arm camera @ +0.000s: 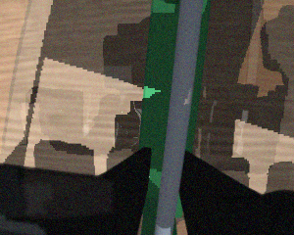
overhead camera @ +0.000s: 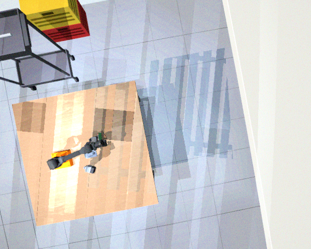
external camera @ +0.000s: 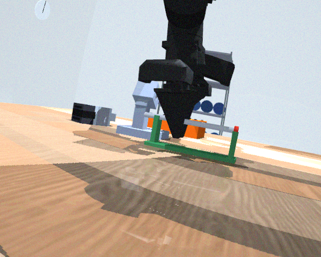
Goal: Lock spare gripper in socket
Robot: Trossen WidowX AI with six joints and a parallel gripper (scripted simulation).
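The green cradle is 2 cm to the left of my gripper tip. From my gripper tip the other things lie so: spare gripper (15 cm behind, 25 cm to the right); then mount (10 cm behind, 10 cm to the right, 3 cm above).
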